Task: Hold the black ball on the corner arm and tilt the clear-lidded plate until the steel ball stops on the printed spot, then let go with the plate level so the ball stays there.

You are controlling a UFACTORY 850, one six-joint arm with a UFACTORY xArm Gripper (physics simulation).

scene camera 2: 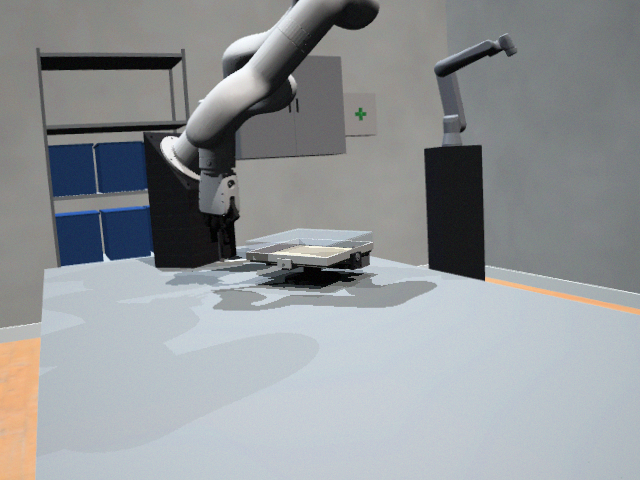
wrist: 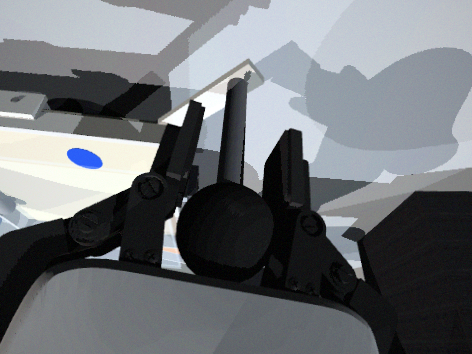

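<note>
My gripper (scene camera 2: 222,242) (wrist: 239,135) is shut on the black ball (wrist: 225,230), which sits deep between the fingers. The ball's dark post (wrist: 234,135) runs down to the pale corner arm (scene camera 2: 237,260) (wrist: 215,94). The plate (scene camera 2: 310,258) (wrist: 30,142) is beside the gripper and looks nearly level; its exact tilt cannot be told. Its clear lid (scene camera 2: 320,236) shows above the rim. The blue printed spot (wrist: 85,158) is bare in the wrist view. I cannot make out the steel ball for certain; a greyish rounded shape at that view's left edge is unclear.
The plate stands over the pale table (scene camera 2: 361,372). A black pedestal (scene camera 2: 180,222) (wrist: 425,260) stands close behind the gripper. A shelf rack (scene camera 2: 47,155) with blue bins (scene camera 2: 77,237) is at the back left. Another arm (scene camera 2: 451,98) stands on a black pedestal (scene camera 2: 454,211) at the back right.
</note>
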